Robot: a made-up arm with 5 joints.
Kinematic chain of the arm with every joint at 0, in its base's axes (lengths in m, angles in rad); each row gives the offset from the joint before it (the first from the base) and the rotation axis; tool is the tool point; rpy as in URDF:
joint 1: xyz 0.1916 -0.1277 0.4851 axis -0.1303 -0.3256 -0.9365
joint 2: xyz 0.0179 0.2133 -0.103 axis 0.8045 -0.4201 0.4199
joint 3: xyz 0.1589 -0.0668 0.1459 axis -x
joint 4: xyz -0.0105 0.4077 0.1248 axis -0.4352 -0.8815 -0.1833
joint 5: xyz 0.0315 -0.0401 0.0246 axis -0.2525 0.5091 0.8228
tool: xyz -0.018 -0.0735 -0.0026 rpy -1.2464 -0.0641 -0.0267
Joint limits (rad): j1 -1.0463..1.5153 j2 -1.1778..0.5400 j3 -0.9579..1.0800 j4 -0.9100..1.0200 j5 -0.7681..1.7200
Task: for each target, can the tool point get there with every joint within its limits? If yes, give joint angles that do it. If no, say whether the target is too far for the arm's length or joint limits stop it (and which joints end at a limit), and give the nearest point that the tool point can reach.
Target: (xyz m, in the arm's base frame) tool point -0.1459 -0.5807 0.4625
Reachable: no: joint limits stop it (at a limit: joint 1, joint 2, joint 3, joint 4) | nearest point 0.3214 -0.3843 0.2565 | short by 0.547 m
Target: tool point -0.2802 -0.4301 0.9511
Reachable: no: joint limits stop it (at a limit: joint 2, joint 3, joint 4) | nearest point 0.0903 -0.1205 0.9026 | short by 0.485 m
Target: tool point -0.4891 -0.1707 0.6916
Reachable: no: joint limits stop it (at a limit: joint 1, joint 2, joint 4) | nearest point -0.1360 0.1625 0.6574 | short by 0.487 m
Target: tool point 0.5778 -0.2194 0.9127
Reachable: yes | joints 1.3158 -0.4953 -0.7491 0.0404 1.0703
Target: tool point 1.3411 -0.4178 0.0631
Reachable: no: too far | nearest point 0.8243 -0.2513 0.3519 | short by 0.615 m
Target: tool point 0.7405 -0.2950 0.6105
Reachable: yes | joints 1.2741 -1.0046 -0.2406 -0.1702 -0.2105
